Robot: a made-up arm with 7 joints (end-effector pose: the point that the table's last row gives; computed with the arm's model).
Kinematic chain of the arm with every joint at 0, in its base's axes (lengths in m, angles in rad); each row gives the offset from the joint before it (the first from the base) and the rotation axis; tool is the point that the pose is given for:
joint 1: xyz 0 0.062 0 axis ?
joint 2: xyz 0 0.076 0 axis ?
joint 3: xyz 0 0 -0.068 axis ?
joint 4: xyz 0 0 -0.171 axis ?
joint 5: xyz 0 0 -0.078 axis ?
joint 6: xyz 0 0 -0.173 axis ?
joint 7: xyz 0 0 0 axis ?
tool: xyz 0 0 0
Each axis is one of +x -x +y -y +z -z.
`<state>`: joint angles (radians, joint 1 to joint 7).
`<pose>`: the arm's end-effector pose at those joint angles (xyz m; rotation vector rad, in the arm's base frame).
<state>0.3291 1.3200 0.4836 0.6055 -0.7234 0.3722 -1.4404</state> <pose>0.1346 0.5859 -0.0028 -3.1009 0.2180 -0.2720</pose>
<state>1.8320 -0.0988 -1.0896 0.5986 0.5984 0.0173 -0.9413</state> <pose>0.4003 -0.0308 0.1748 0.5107 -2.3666 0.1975</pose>
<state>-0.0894 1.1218 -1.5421 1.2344 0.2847 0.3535 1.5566</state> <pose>-0.0248 0.3252 -0.3523 -1.2245 1.1894 -0.7662</pose>
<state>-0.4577 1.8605 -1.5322 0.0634 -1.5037 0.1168 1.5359</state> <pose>0.0556 0.6116 0.1115 -0.2440 -2.7560 -0.2280</pose>
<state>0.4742 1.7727 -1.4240 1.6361 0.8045 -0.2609 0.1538</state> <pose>0.1230 0.4058 -0.1595 0.1374 -0.7161 -0.8352</pose>
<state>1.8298 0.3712 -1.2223 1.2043 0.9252 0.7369 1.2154</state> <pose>0.3530 0.0521 0.1763 -0.7276 -0.7971 -1.6254</pose>
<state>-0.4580 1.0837 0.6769 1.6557 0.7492 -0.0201 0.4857</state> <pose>0.1910 0.4037 -0.0534 0.1722 -1.5906 -0.5278</pose>
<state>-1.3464 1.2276 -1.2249 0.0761 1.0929 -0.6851 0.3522</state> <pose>-0.1756 0.5927 -0.0467 0.2005 0.8071 -0.9347</pose>
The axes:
joint 1: -y
joint 2: +x
joint 3: +z
joint 4: -y
joint 5: +z
joint 6: +y
joint 7: -x

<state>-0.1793 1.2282 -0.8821 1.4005 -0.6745 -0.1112 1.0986</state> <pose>0.1057 0.3390 -0.2981 -0.3329 0.6512 -1.9841</pose>
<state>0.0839 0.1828 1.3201 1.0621 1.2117 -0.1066 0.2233</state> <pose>0.0807 0.4125 -0.3110 0.1036 -1.9036 1.9537</pose>
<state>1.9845 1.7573 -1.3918 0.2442 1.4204 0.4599 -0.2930</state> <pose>-0.0325 0.6233 -0.0025 0.7662 -1.0273 1.7479</pose>
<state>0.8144 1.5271 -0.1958 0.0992 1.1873 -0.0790 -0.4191</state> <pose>0.0358 0.6261 -0.0002 1.3371 -1.2665 1.6160</pose>
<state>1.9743 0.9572 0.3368 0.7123 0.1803 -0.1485 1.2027</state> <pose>0.1256 0.5199 0.2220 0.5089 -2.7477 -0.5530</pose>
